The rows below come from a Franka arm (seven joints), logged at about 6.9 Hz.
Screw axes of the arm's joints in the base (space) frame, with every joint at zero. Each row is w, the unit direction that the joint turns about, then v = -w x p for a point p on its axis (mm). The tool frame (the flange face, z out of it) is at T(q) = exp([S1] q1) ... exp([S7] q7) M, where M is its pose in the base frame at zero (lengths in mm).
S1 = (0, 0, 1, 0.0, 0.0, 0.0)
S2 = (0, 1, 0, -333.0, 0.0, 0.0)
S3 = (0, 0, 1, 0.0, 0.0, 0.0)
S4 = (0, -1, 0, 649.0, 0.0, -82.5)
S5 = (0, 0, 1, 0.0, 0.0, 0.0)
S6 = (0, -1, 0, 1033.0, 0.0, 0.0)
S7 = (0, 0, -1, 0.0, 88.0, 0.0)
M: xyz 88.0 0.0 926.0 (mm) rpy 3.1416 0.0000 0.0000 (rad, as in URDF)
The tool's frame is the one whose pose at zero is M.
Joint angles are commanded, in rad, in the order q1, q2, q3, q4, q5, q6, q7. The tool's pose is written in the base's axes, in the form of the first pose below.
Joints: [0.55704, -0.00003, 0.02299, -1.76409, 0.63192, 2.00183, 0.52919]
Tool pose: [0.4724 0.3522 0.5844], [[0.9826 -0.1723 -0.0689], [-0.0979 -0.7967 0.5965], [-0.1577 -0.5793 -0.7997]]
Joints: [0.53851, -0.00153, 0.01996, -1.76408, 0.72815, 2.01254, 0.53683]
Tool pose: [0.4789 0.3456 0.5897], [[0.9679 -0.2409 -0.0719], [-0.1337 -0.7353 0.6644], [-0.2129 -0.6335 -0.7439]]
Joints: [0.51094, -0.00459, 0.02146, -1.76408, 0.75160, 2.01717, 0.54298]
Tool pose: [0.4872 0.3334 0.5928], [[0.9599 -0.2750 -0.0538], [-0.1655 -0.7113 0.6831], [-0.2261 -0.6468 -0.7283]]
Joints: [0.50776, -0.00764, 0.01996, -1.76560, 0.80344, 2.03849, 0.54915]
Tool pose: [0.4896 0.3319 0.5975], [[0.9507 -0.3075 -0.0404], [-0.1857 -0.6687 0.7200], [-0.2484 -0.6770 -0.6928]]
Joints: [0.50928, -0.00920, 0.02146, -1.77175, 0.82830, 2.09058, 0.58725]
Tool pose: [0.4931 0.3315 0.6002], [[0.9344 -0.3562 0.0004], [-0.2393 -0.6267 0.7416], [-0.2639 -0.6931 -0.6709]]
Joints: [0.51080, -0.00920, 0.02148, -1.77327, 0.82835, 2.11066, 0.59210]
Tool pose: [0.4946 0.3312 0.6010], [[0.9325 -0.3606 0.0180], [-0.2534 -0.6183 0.7440], [-0.2571 -0.6983 -0.6680]]
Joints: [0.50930, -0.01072, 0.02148, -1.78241, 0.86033, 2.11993, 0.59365]
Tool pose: [0.4950 0.3305 0.5990], [[0.9238 -0.3824 0.0181], [-0.2612 -0.5949 0.7602], [-0.2800 -0.7070 -0.6494]]
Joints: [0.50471, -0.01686, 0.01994, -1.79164, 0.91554, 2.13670, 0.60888]
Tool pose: [0.4965 0.3270 0.6009], [[0.9037 -0.4273 0.0291], [-0.2827 -0.5442 0.7899], [-0.3217 -0.7220 -0.6125]]
